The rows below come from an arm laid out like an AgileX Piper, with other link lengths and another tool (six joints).
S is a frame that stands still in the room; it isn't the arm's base.
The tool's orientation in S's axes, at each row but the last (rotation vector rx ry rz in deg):
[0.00 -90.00 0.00]
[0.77 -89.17 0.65]
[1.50 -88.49 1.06]
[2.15 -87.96 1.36]
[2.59 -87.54 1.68]
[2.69 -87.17 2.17]
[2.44 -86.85 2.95]
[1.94 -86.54 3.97]
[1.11 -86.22 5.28]
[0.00 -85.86 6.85]
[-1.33 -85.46 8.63]
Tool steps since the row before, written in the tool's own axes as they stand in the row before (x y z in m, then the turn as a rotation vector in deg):
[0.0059 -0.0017 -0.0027 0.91 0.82 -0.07]
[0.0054 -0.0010 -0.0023 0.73 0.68 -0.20]
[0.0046 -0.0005 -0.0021 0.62 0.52 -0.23]
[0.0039 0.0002 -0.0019 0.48 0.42 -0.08]
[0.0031 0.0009 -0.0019 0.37 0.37 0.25]
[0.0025 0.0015 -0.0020 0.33 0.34 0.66]
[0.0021 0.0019 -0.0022 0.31 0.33 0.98]
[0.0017 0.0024 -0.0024 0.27 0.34 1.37]
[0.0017 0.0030 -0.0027 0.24 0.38 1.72]
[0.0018 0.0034 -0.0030 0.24 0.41 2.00]
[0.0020 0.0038 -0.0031 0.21 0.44 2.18]
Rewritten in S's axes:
[0.0027 -0.0017 0.0059 0.07 0.82 0.91]
[0.0024 -0.0010 0.0054 0.20 0.68 0.73]
[0.0022 -0.0005 0.0045 0.23 0.52 0.62]
[0.0020 0.0002 0.0038 0.08 0.42 0.48]
[0.0020 0.0010 0.0030 -0.25 0.35 0.38]
[0.0020 0.0016 0.0024 -0.66 0.30 0.36]
[0.0022 0.0020 0.0020 -0.98 0.27 0.36]
[0.0023 0.0026 0.0015 -1.37 0.26 0.35]
[0.0026 0.0033 0.0014 -1.72 0.27 0.34]
[0.0028 0.0037 0.0013 -2.01 0.28 0.36]
[0.0029 0.0042 0.0013 -2.19 0.29 0.34]

